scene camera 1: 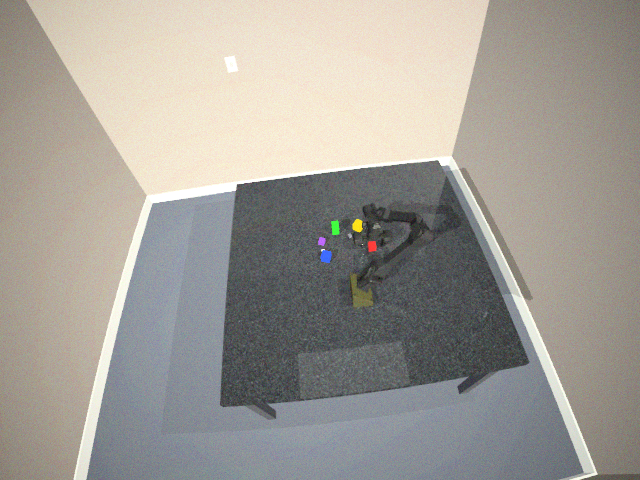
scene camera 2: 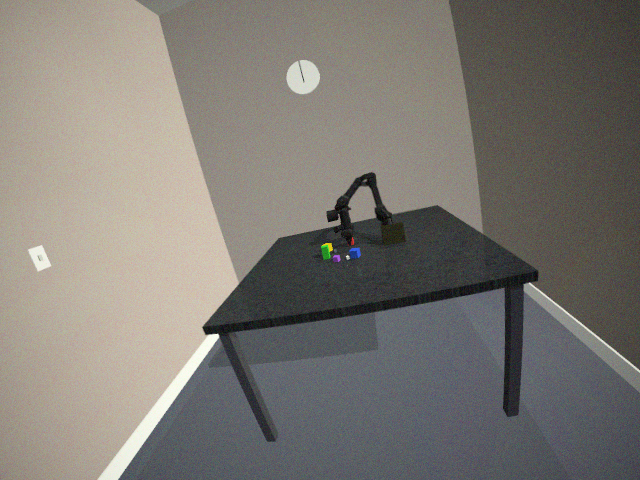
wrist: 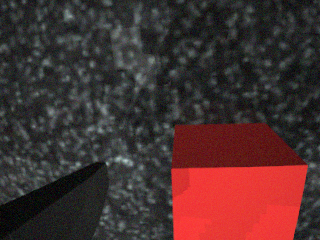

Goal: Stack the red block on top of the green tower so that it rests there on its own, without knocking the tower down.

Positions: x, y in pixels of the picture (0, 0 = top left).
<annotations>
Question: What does my gripper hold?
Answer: Nothing.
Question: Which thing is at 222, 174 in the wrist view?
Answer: A red block.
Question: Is my gripper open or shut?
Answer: Open.
</annotations>
